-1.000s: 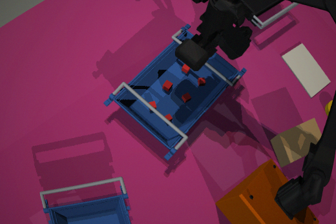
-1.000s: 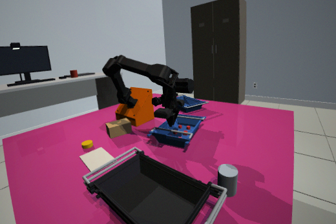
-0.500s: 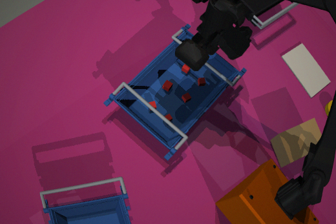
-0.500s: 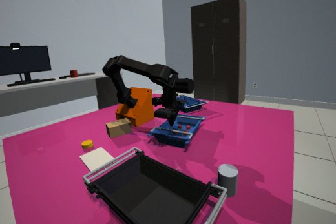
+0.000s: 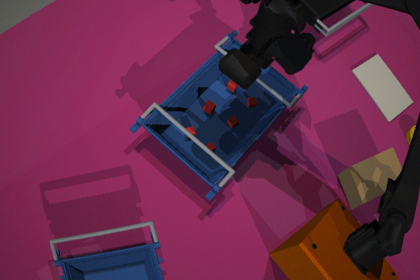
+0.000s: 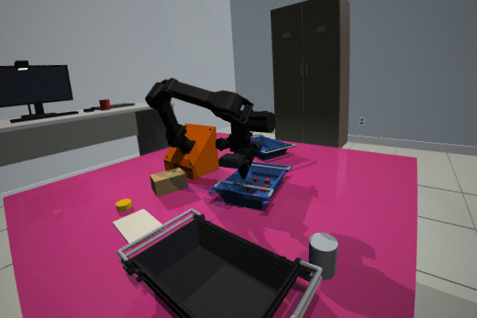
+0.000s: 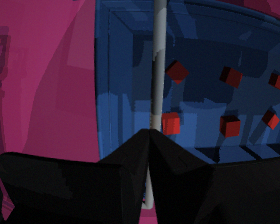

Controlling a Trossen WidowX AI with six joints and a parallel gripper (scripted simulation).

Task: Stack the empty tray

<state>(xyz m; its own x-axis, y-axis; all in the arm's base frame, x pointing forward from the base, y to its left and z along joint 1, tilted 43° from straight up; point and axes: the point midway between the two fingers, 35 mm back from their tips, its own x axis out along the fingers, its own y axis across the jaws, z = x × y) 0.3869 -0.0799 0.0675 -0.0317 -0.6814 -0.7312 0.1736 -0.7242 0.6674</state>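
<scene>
Right now my gripper tip is 480 mm to the right of the blue tray, 230 mm past it and 50 mm above it. Also, from my gripper tip: white card 270 mm to the right, 190 mm behind, 90 mm below; then grey cylinder 290 mm ahead, 130 mm to the right, 60 mm below; then cardboard box 320 mm behind, 60 mm to the right, 60 mm below.
</scene>
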